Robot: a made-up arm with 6 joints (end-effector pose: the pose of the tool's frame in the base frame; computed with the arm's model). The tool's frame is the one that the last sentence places.
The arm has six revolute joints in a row. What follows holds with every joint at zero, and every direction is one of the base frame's.
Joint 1 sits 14.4 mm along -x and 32.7 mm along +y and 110.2 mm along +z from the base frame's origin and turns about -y.
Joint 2 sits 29 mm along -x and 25.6 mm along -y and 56.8 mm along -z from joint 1 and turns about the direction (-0.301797, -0.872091, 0.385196).
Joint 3 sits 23.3 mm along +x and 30.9 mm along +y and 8.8 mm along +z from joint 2 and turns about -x.
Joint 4 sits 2.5 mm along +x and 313.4 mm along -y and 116.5 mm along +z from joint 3 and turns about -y.
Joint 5 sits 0.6 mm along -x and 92.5 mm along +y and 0.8 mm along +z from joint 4 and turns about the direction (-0.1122, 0.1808, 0.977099).
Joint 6 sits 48.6 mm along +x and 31.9 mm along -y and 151.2 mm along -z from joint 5 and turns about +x.
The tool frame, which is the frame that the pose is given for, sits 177.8 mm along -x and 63.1 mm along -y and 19.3 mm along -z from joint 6; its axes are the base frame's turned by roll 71.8, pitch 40.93 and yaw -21.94 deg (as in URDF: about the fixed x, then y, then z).
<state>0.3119 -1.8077 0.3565 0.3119 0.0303 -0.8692</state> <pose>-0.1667 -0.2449 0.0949 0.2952 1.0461 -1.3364</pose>
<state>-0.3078 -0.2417 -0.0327 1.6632 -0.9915 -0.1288</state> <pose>0.1284 -0.1484 -0.0332 2.2369 -1.1986 -0.5426</pose>
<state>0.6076 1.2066 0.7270 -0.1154 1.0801 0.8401</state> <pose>-0.2736 -0.2496 0.1511 0.4829 -0.1335 -0.1322</pose>
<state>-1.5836 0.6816 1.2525 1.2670 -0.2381 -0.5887</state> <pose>0.2285 -0.0368 0.1699 0.5078 0.0342 0.4413</pose>
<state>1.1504 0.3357 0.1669 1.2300 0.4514 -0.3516</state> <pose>-0.0422 -0.3051 0.2382 0.3943 -1.9250 0.8510</pose>
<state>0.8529 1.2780 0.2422 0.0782 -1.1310 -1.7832</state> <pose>-0.0440 -0.0813 0.0452 1.2100 -2.2542 -1.1871</pose>
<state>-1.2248 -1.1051 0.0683 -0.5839 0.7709 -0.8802</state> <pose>-0.0502 -0.3303 0.2655 0.2266 2.9145 -1.1160</pose>
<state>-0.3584 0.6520 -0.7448 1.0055 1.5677 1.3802</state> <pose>0.2316 -0.2468 -0.0870 1.0531 1.5188 0.8800</pose>
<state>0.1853 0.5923 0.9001 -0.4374 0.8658 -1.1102</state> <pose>-0.2704 -0.1155 0.3238 -0.8398 -0.2310 -0.3533</pose>
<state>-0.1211 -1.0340 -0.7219 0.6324 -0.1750 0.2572</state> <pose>-0.2874 0.0233 -0.1035 2.3112 -0.0738 -1.8558</pose>
